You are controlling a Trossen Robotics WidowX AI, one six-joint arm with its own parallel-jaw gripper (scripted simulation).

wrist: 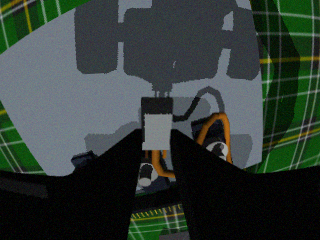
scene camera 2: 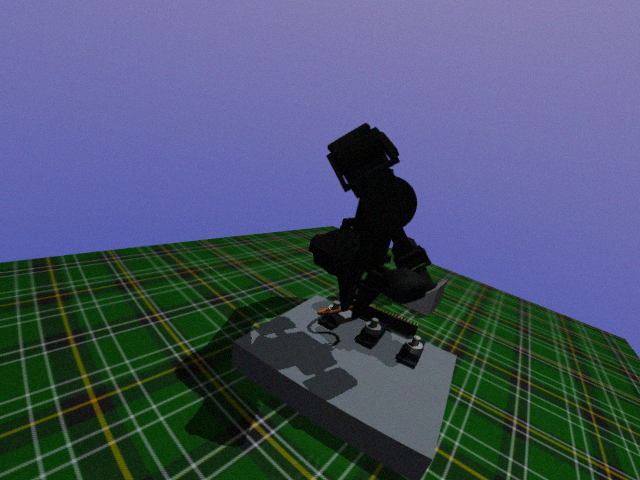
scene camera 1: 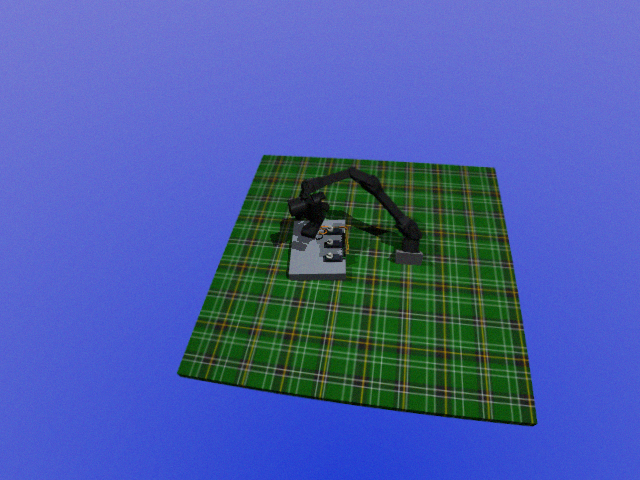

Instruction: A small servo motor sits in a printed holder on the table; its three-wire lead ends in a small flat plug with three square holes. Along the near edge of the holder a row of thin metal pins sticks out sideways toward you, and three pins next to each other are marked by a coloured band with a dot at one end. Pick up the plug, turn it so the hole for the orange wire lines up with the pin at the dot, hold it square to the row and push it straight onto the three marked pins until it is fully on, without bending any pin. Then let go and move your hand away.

One and the same spot on a grey holder: (wrist: 79, 79) is (scene camera 2: 362, 381).
